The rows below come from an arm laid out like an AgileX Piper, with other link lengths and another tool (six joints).
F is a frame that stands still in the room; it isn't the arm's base.
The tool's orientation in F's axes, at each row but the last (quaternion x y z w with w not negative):
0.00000, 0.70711, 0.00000, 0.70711
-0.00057, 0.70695, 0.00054, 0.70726
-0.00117, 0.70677, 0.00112, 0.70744
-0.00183, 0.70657, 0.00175, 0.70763
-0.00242, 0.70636, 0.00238, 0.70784
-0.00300, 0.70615, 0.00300, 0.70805
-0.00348, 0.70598, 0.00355, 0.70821
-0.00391, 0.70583, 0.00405, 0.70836
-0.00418, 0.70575, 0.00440, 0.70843
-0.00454, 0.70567, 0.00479, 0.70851
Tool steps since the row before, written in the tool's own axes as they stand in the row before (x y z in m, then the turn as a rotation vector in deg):
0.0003, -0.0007, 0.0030, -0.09, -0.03, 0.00
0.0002, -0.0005, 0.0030, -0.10, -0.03, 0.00
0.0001, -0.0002, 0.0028, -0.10, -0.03, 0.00
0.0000, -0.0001, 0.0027, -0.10, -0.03, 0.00
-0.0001, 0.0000, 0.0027, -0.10, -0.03, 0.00
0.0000, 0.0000, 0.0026, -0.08, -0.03, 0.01
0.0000, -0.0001, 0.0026, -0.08, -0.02, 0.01
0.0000, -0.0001, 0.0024, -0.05, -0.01, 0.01
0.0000, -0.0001, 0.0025, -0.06, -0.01, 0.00
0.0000, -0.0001, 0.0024, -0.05, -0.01, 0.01
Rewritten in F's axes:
0.0030, -0.0007, -0.0003, 0.00, -0.03, 0.09
0.0030, -0.0005, -0.0002, 0.00, -0.03, 0.10
0.0028, -0.0002, -0.0001, 0.00, -0.03, 0.10
0.0027, -0.0001, 0.0000, 0.00, -0.03, 0.10
0.0027, 0.0000, 0.0001, 0.00, -0.03, 0.10
0.0026, 0.0000, 0.0000, 0.01, -0.03, 0.08
0.0026, -0.0001, 0.0000, 0.01, -0.02, 0.08
0.0024, -0.0001, 0.0000, 0.01, -0.01, 0.05
0.0025, -0.0001, 0.0000, 0.00, -0.01, 0.06
0.0024, -0.0001, 0.0000, 0.01, -0.01, 0.05

